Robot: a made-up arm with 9 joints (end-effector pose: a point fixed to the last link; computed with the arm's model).
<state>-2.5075 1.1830 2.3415 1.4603 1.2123 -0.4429 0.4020 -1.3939 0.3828</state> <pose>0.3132 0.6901 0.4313 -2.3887 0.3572 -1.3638</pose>
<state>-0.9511 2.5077 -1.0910 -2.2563 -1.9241 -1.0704 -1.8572 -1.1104 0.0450</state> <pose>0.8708 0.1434 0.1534 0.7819 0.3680 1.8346</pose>
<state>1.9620 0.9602 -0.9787 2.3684 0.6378 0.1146 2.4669 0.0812 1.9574</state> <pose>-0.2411 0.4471 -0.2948 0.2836 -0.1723 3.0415</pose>
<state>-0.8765 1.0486 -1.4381 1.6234 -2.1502 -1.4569 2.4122 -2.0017 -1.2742</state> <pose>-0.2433 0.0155 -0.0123 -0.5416 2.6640 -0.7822</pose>
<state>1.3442 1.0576 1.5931 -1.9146 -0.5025 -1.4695 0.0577 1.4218 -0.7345</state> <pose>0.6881 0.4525 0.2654 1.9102 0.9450 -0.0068</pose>
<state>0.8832 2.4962 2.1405 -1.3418 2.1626 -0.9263 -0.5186 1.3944 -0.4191</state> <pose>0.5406 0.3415 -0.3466 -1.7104 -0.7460 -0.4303</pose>
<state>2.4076 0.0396 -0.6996 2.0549 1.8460 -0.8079 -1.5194 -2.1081 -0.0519</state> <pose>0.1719 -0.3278 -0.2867 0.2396 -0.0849 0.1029</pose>
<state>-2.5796 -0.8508 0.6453 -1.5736 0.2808 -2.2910 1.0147 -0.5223 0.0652</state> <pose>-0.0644 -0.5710 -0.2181 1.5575 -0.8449 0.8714</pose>
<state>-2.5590 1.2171 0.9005 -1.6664 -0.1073 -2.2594 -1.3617 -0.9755 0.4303</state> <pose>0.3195 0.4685 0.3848 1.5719 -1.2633 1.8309</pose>
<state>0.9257 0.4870 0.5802 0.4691 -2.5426 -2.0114 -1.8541 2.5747 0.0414</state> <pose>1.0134 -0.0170 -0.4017 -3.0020 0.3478 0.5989</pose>
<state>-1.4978 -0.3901 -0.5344 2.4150 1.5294 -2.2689 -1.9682 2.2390 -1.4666</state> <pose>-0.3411 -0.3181 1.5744 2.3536 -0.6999 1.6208</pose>
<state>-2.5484 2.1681 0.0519 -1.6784 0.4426 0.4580 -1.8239 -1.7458 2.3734</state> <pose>-0.3251 0.3607 0.5503 0.8790 -1.1953 2.7512</pose>
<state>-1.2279 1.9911 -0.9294 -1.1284 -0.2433 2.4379 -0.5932 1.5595 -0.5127</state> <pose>0.5488 0.6492 -0.4831 -0.4438 1.6798 -0.3662</pose>
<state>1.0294 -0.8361 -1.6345 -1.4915 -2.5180 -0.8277 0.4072 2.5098 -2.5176</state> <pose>0.5056 -0.5169 0.5735 0.8928 -1.7876 -0.1959</pose>
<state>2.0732 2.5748 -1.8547 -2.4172 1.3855 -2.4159 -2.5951 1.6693 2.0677</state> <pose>-0.0005 0.2494 -0.6062 2.9908 -0.5765 -0.0981</pose>
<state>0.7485 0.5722 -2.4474 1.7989 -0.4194 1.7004 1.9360 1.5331 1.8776</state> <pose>0.2099 0.6962 -0.0436 -1.6082 0.0773 1.5784</pose>
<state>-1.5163 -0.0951 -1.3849 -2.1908 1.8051 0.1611 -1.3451 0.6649 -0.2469</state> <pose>-0.0077 0.5359 0.5278 -0.7560 -0.8011 0.1887</pose>
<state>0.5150 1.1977 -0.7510 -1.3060 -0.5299 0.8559 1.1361 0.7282 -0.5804</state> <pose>0.2592 0.1426 -0.5358 -2.2781 -0.3281 0.4065</pose>
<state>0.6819 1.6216 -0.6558 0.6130 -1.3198 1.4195 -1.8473 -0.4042 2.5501</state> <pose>0.0186 0.4880 0.0168 -2.0514 1.2002 -0.2623</pose>
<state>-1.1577 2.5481 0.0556 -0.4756 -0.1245 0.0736 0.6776 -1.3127 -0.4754</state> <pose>0.7842 0.2635 -0.3929 2.0777 1.9536 0.2227</pose>
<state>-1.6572 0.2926 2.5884 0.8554 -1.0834 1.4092 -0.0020 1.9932 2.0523</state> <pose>-1.1126 0.1618 0.2905 0.2114 -0.2956 -2.3917</pose>
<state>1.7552 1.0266 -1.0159 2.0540 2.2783 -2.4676 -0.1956 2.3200 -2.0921</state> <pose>0.3361 0.5470 -1.3899 -1.8974 -0.3783 2.0424</pose>
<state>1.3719 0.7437 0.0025 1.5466 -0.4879 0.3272 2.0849 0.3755 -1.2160</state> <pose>0.0242 0.3979 -0.0367 1.1811 -2.2373 -0.6853</pose>
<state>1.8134 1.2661 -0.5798 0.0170 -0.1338 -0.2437 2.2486 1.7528 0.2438</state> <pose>-0.6422 0.1437 0.2301 1.1063 -1.5200 -0.3452</pose>
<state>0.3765 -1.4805 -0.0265 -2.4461 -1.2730 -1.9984 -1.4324 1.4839 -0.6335</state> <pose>-0.4227 -0.2146 0.3110 0.5192 0.9316 2.0422</pose>
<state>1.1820 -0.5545 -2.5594 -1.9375 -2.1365 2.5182 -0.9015 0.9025 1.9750</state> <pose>0.0198 0.3589 -0.5540 -2.6022 0.4524 1.6462</pose>
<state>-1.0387 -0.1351 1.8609 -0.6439 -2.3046 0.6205 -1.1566 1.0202 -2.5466</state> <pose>-0.3829 -0.8204 0.4653 -0.9905 -1.1902 -1.7077</pose>
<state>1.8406 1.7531 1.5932 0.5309 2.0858 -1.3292 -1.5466 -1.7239 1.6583</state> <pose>-0.2290 0.4486 -0.3924 0.6193 0.0933 -0.8691</pose>
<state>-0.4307 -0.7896 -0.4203 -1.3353 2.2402 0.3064 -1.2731 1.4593 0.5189</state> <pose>-0.4746 -0.3538 0.6860 -0.4607 -0.5998 2.9147</pose>
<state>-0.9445 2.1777 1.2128 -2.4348 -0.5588 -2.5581 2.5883 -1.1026 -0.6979</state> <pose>0.5017 0.5189 0.2875 -1.2482 -0.6112 -1.6472</pose>
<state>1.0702 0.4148 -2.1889 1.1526 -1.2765 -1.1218 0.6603 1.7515 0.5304</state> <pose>-0.2200 -0.4272 -0.0506 0.4802 1.4859 -2.6736</pose>
